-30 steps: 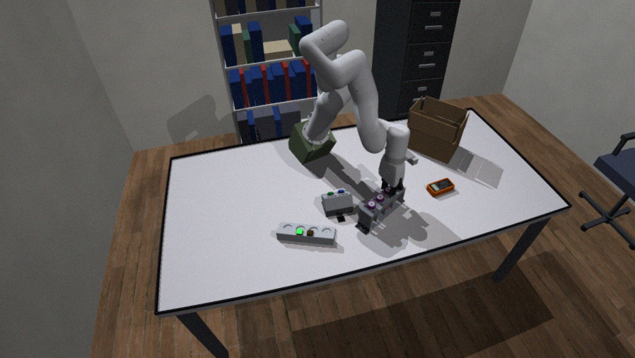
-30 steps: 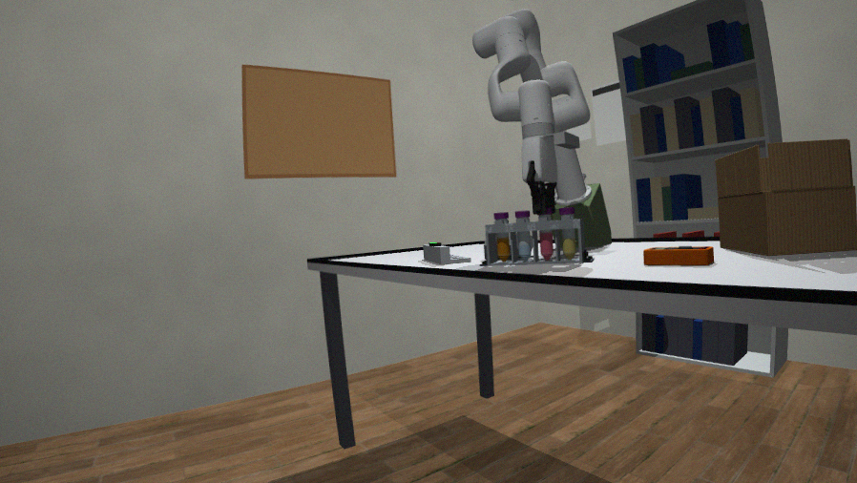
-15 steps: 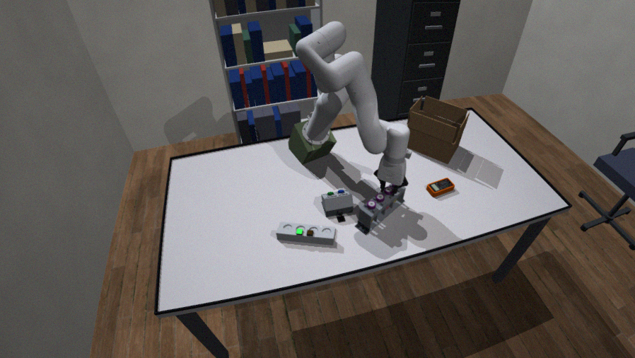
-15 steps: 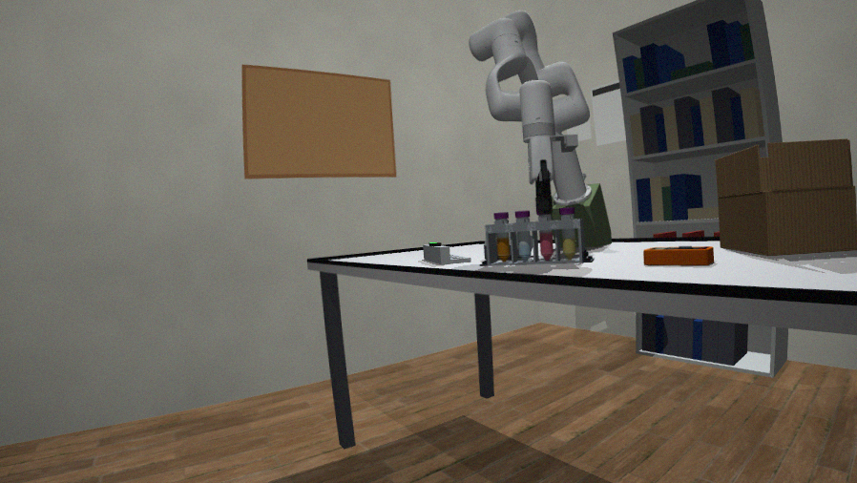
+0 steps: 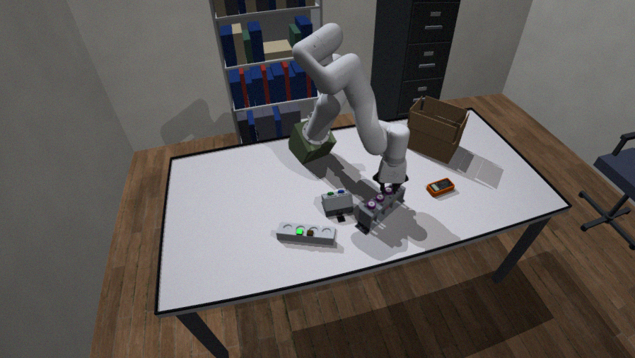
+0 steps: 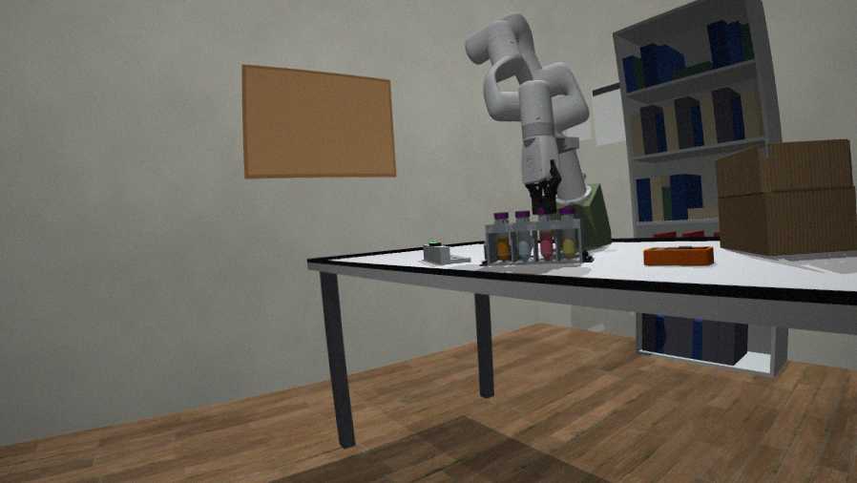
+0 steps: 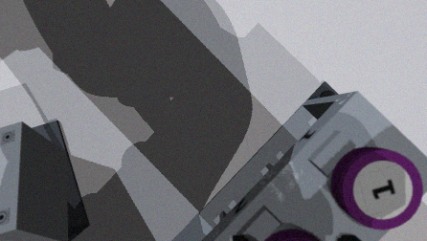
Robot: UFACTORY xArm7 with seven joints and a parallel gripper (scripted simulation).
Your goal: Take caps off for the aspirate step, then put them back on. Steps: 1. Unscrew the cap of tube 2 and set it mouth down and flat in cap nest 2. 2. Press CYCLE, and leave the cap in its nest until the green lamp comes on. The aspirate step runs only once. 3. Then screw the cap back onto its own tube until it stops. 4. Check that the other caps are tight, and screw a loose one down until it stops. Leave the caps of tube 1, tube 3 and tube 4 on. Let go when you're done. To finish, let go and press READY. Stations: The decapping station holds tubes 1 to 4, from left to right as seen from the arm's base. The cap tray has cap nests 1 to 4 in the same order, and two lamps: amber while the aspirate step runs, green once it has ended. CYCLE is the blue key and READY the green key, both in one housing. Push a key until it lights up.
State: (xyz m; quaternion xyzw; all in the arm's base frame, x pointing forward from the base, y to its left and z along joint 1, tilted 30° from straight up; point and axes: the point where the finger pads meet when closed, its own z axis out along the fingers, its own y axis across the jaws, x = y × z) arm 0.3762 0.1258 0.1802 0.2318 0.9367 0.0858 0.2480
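Now: the cap marked 1 2 cm behind my hand, 5 cm to the left of it and 2 cm below it. Round my hand: blue key 12 cm behind, 15 cm to the right, 6 cm below; key housing 10 cm behind, 18 cm to the right, 8 cm below; green key 13 cm behind, 20 cm to the right, 6 cm below.
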